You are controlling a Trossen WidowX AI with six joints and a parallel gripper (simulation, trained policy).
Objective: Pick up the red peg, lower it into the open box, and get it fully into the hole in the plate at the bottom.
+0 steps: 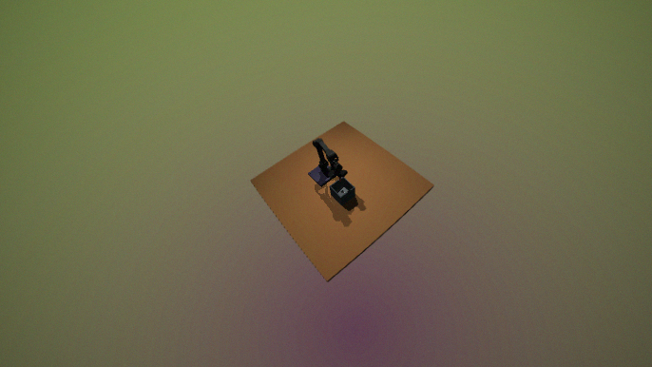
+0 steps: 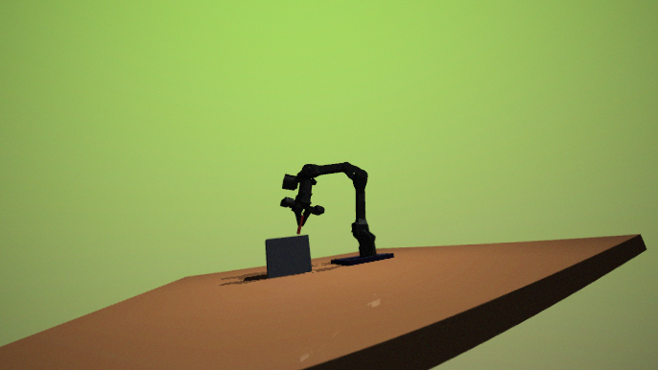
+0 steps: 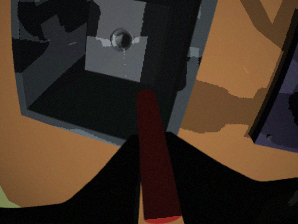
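Right now the pale plate is 6 cm ahead of my gripper tip, 3 cm to the right of it and 13 cm below it. The rest, counted from my gripper tip: red peg: 1 cm above.
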